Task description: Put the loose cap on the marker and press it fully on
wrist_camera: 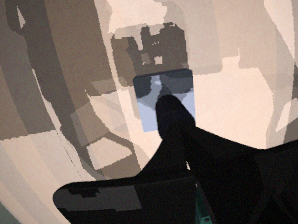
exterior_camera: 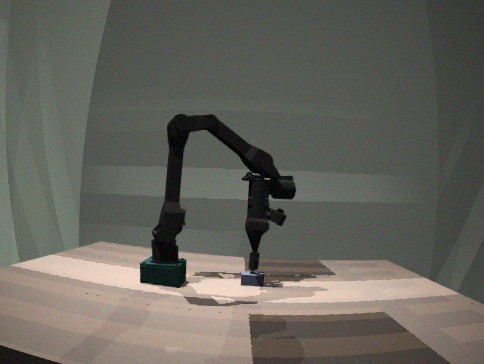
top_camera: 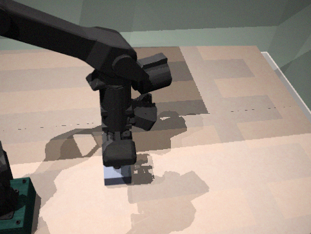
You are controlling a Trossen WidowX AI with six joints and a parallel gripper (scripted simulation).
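The marker cap lies 2 cm below my gripper tip.
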